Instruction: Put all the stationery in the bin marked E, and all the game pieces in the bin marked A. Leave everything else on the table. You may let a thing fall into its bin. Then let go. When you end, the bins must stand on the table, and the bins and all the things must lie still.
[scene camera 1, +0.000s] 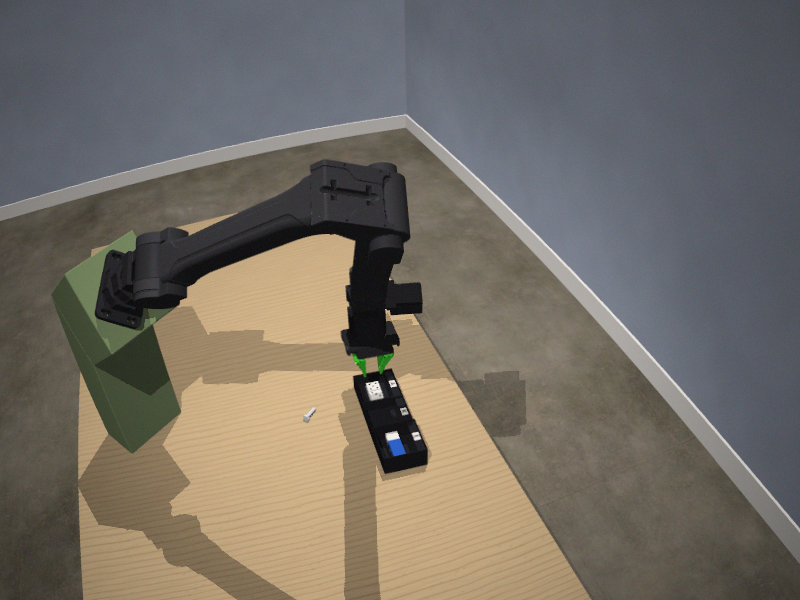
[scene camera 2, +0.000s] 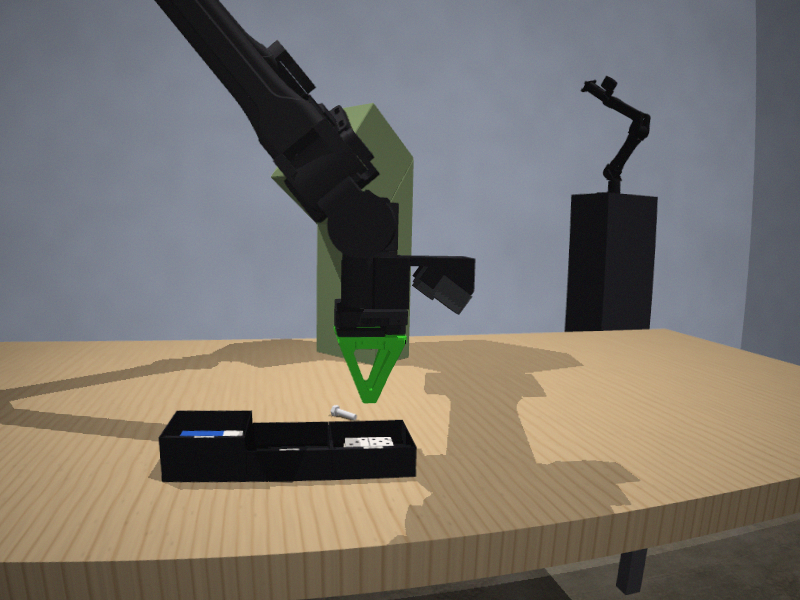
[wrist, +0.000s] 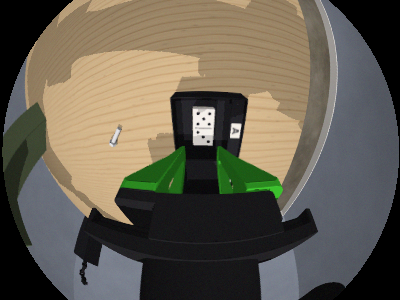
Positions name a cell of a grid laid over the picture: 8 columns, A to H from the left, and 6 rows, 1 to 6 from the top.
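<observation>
I see my gripper in the wrist view (E4), and my gripper shows in scene camera 1 (D4) and in scene camera 2 (D4) as well.
</observation>
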